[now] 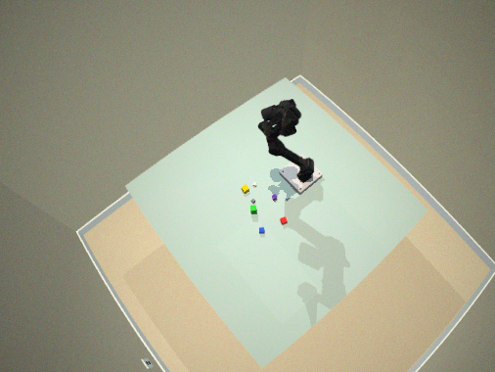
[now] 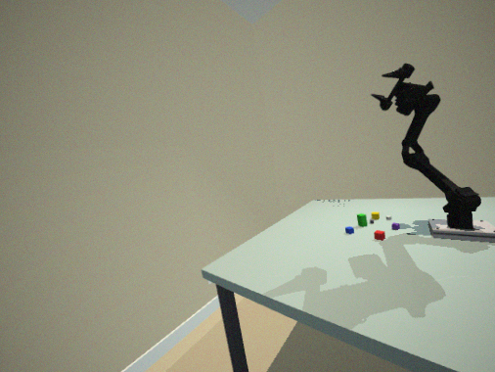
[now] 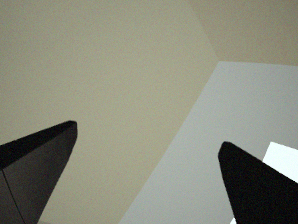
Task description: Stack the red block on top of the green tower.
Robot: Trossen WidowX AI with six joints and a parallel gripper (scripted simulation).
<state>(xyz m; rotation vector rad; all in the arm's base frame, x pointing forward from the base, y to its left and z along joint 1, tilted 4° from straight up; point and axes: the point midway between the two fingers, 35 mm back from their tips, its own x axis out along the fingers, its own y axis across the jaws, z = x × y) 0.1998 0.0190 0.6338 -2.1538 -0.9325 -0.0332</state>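
My gripper tip is 660 mm above the red block, 150 mm to the right of it and 20 mm short of it. Round my gripper tip: yellow cube 660 mm below, 130 mm to the right, 80 mm ahead; purple cube 660 mm below, 20 mm behind, 10 mm to the left; small grey cube 660 mm below, 80 mm ahead, 40 mm to the right.
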